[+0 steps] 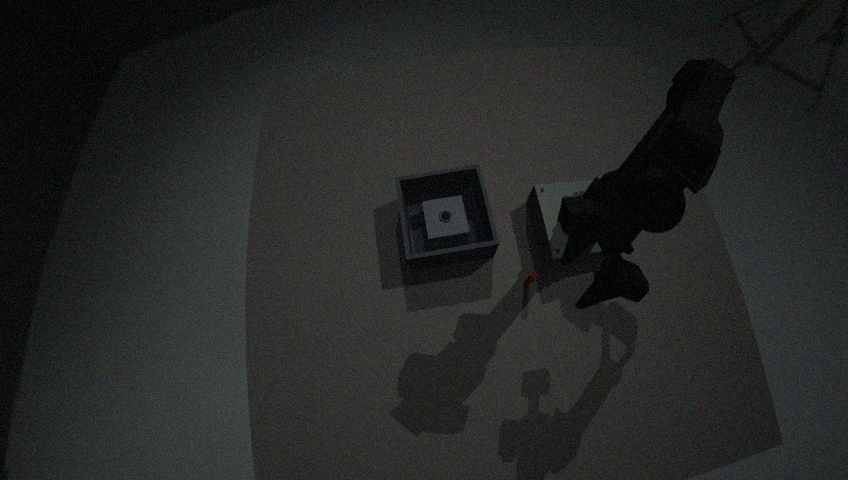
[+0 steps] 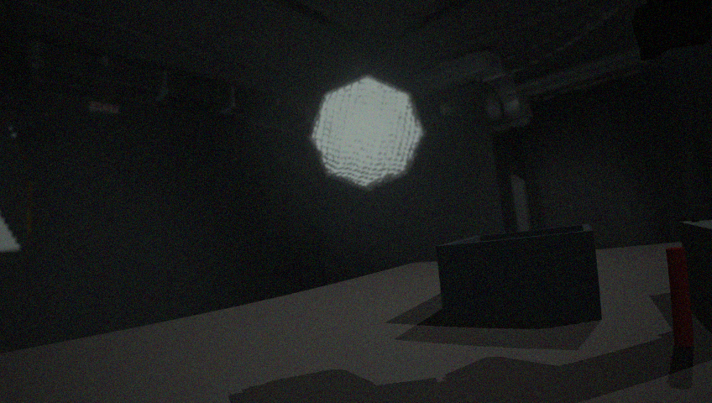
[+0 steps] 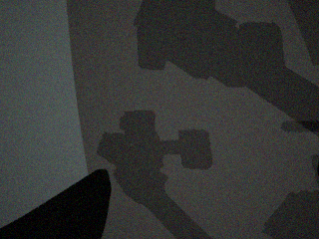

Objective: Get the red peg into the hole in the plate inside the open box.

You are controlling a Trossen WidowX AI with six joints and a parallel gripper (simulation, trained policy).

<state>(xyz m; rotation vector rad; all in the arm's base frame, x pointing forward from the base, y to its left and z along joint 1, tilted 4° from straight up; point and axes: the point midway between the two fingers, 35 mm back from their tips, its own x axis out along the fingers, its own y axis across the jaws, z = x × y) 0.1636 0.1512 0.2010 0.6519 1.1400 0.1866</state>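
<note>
My gripper tip is now 6 cm to the left of the red peg and 22 cm above it. Also, from my gripper tip: dark box: 16 cm ahead, 22 cm to the right, 24 cm below; then pale plate: 16 cm ahead, 22 cm to the right, 22 cm below.
</note>
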